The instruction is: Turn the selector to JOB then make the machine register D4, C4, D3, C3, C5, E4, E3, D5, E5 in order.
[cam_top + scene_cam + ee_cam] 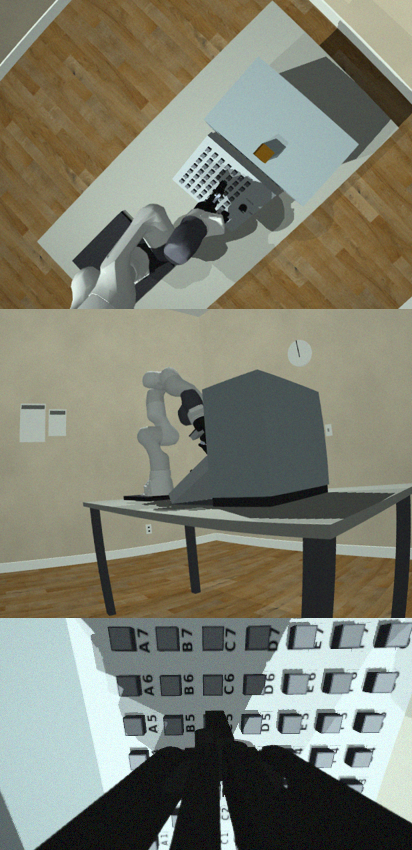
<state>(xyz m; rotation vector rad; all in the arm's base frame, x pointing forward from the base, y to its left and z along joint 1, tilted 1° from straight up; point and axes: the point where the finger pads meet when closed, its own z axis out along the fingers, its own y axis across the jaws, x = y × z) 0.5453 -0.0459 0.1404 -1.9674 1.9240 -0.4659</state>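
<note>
Right now my hand is 20 mm short of the key C5 and 30 mm above it. Round my hand: D5 key: 10 mm behind, 50 mm below; key D6: 10 mm behind, 30 mm to the right, 50 mm below; key D4: 10 mm behind, 30 mm to the left, 50 mm below.
</note>
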